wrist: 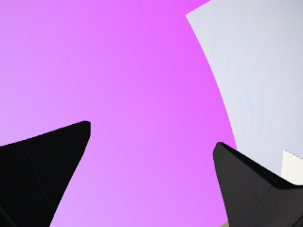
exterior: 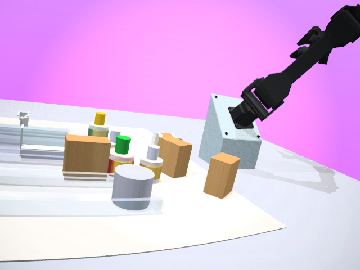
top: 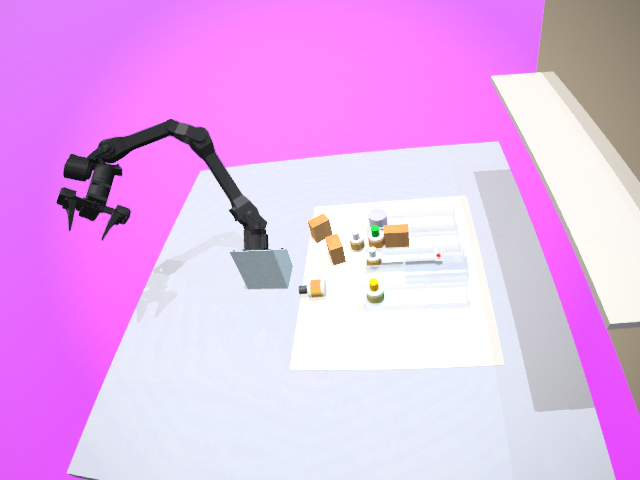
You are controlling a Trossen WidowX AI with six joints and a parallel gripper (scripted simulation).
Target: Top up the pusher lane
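Right now the grey cylinder is 72 cm ahead of my gripper tip, 33 cm to the left of it and 36 cm below it. From my gripper tip the other things lie so: sprung lane 84 cm ahead, 12 cm to the left, 37 cm below; block 77 cm ahead, 23 cm to the left, 35 cm below.
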